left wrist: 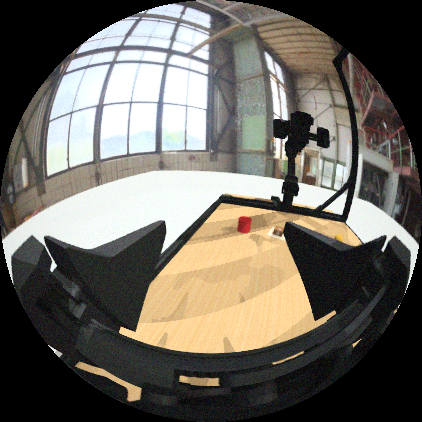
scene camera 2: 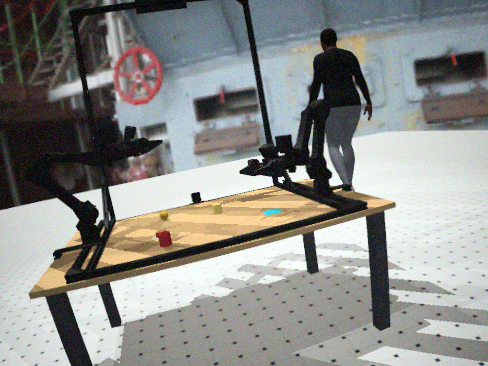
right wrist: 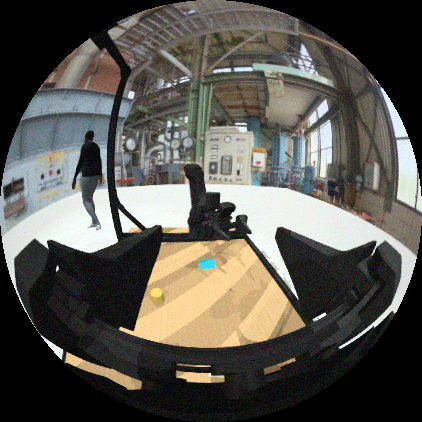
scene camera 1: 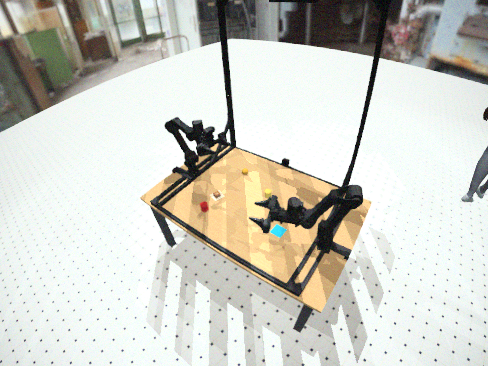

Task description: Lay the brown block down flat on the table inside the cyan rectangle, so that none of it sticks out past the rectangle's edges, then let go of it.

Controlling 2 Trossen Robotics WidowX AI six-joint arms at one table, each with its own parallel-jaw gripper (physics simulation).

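Frame: origin at the left arm's base, x up, y back, z right, level; metres.
Seen in the pictures: left gripper, fingertip midpoint: (left wrist: 228, 227) (scene camera 2: 246, 172) (right wrist: 240, 235) (scene camera 1: 251, 210); right gripper, fingertip midpoint: (left wrist: 306, 124) (scene camera 2: 161, 141) (right wrist: 221, 232) (scene camera 1: 222, 148); left arm's base, link origin: (scene camera 2: 322, 192) (right wrist: 195, 233) (scene camera 1: 323, 245); right arm's base, link origin: (left wrist: 286, 204) (scene camera 2: 91, 241) (scene camera 1: 193, 170).
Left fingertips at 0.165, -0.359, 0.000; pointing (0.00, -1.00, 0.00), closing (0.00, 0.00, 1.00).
Pixels of each thing's middle, then the offset from my left fingertips to it, as dx, dy, dz. "spot": a spot on its surface instead.
- small brown block, body centre: (left wrist: 278, 230) (scene camera 1: 217, 194) -0.174, -0.278, +0.218
- white square, surface spot: (left wrist: 271, 234) spot: -0.183, -0.270, +0.190
- cyan rectangle, surface spot: (scene camera 2: 272, 212) (right wrist: 210, 263) (scene camera 1: 276, 232) spot: -0.183, +0.113, +0.040
- red cylinder, body centre: (left wrist: 243, 224) (scene camera 2: 165, 239) (scene camera 1: 204, 206) -0.163, -0.307, +0.099
- yellow cylinder, body centre: (right wrist: 157, 295) (scene camera 2: 217, 208) (scene camera 1: 267, 193) -0.165, +0.011, +0.288
- orange ball, body centre: (scene camera 2: 163, 215) (scene camera 1: 245, 171) -0.165, -0.174, +0.449
The small brown block (scene camera 1: 216, 194) (left wrist: 278, 230) sits on a white square (left wrist: 271, 234) toward the left of the table in scene camera 1. It is too small to tell how it lies, and it does not show in the right wrist view. The cyan rectangle (scene camera 1: 278, 230) (scene camera 2: 272, 212) (right wrist: 207, 263) lies bare on the table near the left arm. My left gripper (scene camera 1: 254, 211) (scene camera 2: 242, 171) (left wrist: 228, 227) is open and empty above the table, well apart from the block. My right gripper (scene camera 2: 160, 142) is open and empty, raised high above the table on the left side.
A red cylinder (scene camera 1: 204, 206) (scene camera 2: 165, 239) (left wrist: 244, 224) stands close to the white square. A yellow cylinder (scene camera 1: 268, 192) (scene camera 2: 217, 208) (right wrist: 157, 296) stands beyond the left gripper. An orange ball (scene camera 1: 245, 171) (scene camera 2: 164, 215) lies toward the back. Black rails run along the table edges.
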